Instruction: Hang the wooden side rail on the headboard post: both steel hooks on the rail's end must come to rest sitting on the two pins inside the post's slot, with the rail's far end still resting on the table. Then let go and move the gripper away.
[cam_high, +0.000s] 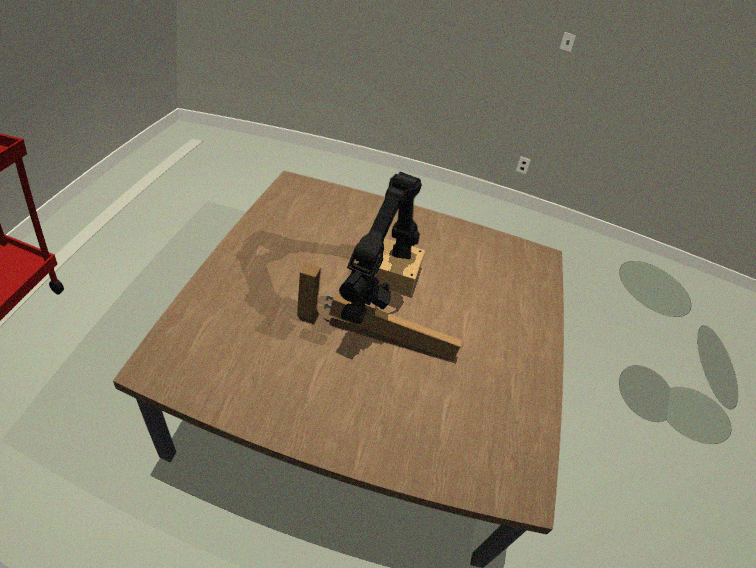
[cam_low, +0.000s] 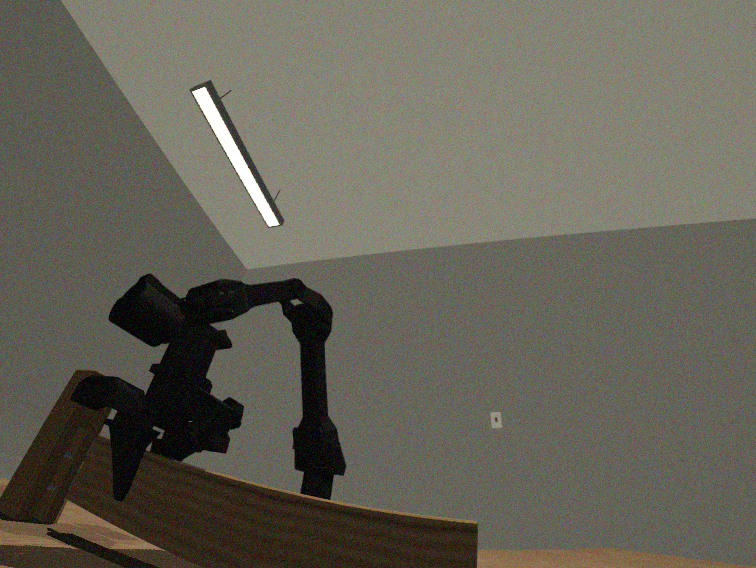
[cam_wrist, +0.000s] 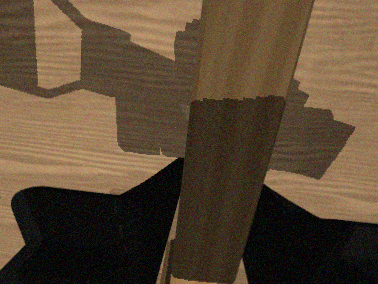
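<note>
Right now my gripper tip is 30 mm past the headboard post, 160 mm to the left of it and 40 mm below it.
</note>
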